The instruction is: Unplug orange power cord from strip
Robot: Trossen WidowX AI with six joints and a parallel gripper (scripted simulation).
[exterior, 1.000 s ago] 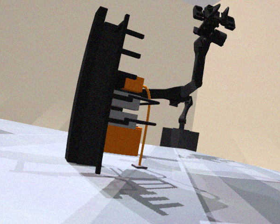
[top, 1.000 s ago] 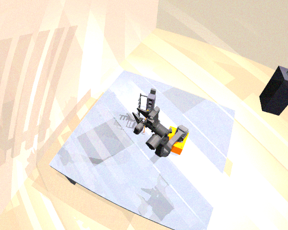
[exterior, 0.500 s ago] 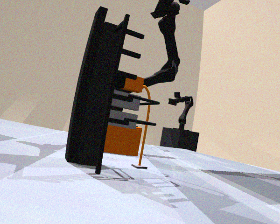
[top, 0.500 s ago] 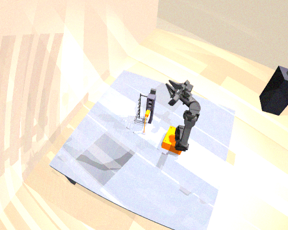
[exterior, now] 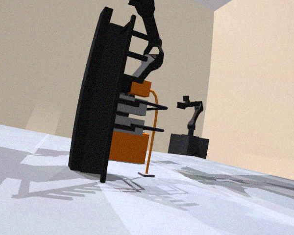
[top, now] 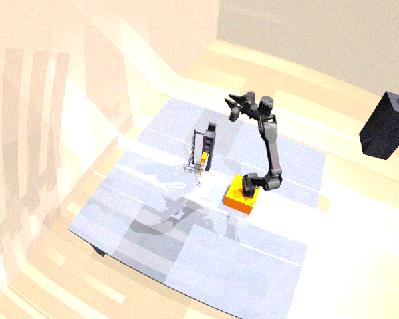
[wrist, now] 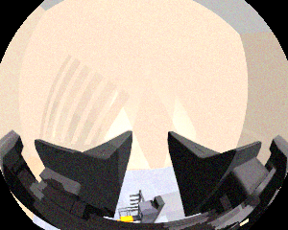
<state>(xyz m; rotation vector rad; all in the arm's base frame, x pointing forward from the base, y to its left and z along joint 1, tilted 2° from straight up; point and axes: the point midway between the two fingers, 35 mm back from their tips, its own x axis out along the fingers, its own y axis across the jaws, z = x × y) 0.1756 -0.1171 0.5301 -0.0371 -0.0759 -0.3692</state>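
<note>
Right now my gripper tip is 7 cm short of the orange plug, 1 cm to the right of it and 42 cm above it.
</note>
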